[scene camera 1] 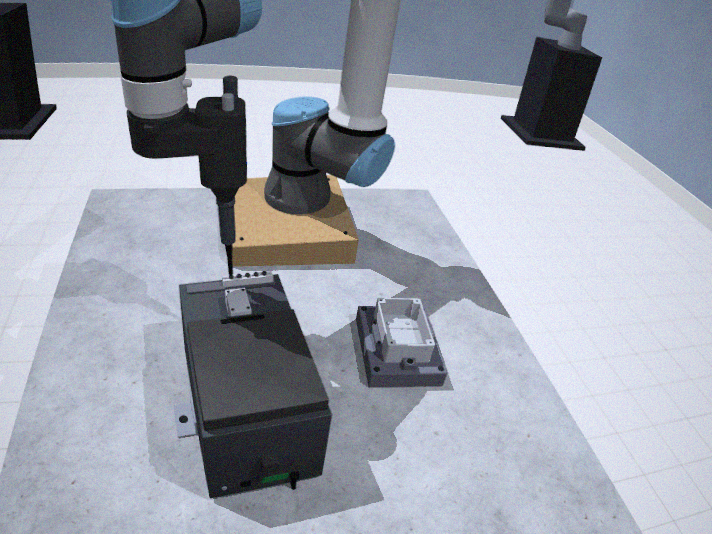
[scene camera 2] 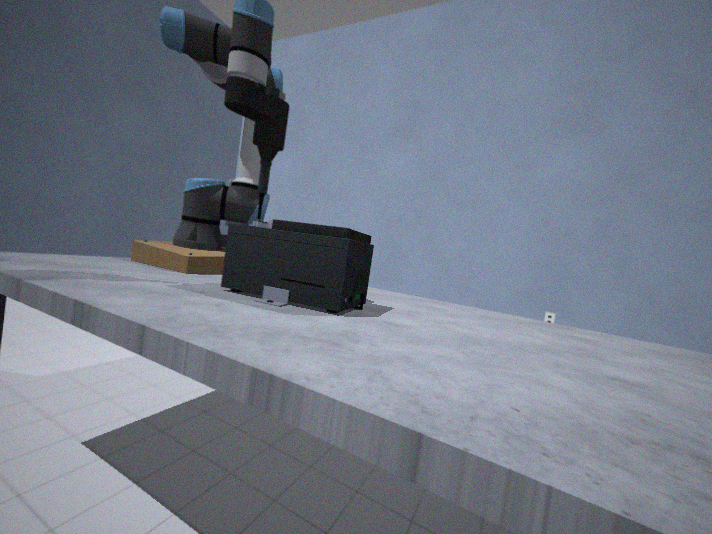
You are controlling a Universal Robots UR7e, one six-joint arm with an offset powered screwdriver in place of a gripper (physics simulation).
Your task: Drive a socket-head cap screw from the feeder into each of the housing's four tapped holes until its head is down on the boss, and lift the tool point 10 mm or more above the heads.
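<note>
The screwdriver (scene camera 1: 231, 276) (scene camera 2: 259, 219), my gripper, points down with its thin tip at the left end of the pale screw rail (scene camera 1: 248, 282). Whether the tip touches or holds a screw is too small to tell. Several dark screw heads (scene camera 1: 255, 274) stand in a row to the right of the tip. The rail is at the back of the black feeder (scene camera 1: 258, 373) (scene camera 2: 287, 264). The light grey, open-topped housing (scene camera 1: 409, 352) sits in a dark fixture (scene camera 1: 405, 379) right of the feeder. Its corner holes look like small dark dots; whether they hold screws is unclear. The housing does not show in scene camera 2.
A small grey plate (scene camera 1: 238, 302) with dark dots lies on the feeder just in front of the rail. The arm's wooden base block (scene camera 1: 296, 253) (scene camera 2: 166, 256) stands behind the feeder. A metal tab (scene camera 1: 185, 422) (scene camera 2: 276, 295) sticks out at the feeder's left side.
</note>
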